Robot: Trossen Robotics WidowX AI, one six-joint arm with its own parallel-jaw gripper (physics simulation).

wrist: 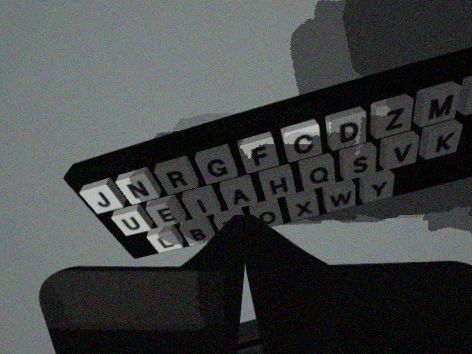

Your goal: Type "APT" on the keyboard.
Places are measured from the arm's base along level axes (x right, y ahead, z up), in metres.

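Where they show: gripper, fingertip midpoint: (243,225).
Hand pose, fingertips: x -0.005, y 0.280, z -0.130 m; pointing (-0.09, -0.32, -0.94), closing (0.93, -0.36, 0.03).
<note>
After its pixels a point has its place.
A black keyboard (220,121) {y 0.315, x -0.001, z -0.159 m} with grey letter keys lies tilted across the wrist view, its right end cut off. The A key (240,196) {y 0.282, x -0.005, z -0.146 m} is in the middle row, just above the fingertips in the view. My gripper (243,225) {y 0.280, x -0.005, z -0.130 m} is shut and empty. Its tips overlap the bottom row between the B key (198,234) {y 0.265, x -0.034, z -0.146 m} and the O key (267,218) {y 0.262, x 0.003, z -0.146 m}. A key between those two is mostly covered by the fingers, and its letter cannot be read clearly. No readable P or T shows. Whether the tips touch a key cannot be told.
The top row reads J, N, R, G, F, C, D, Z, M, with another key cut off at the right edge. X, W and Y keys (378,188) {y 0.261, x 0.060, z -0.146 m} are right of the O. Dark shadows fall on the grey surface (125,65) {y 0.350, x -0.027, z -0.162 m} behind the keyboard and along its front.
</note>
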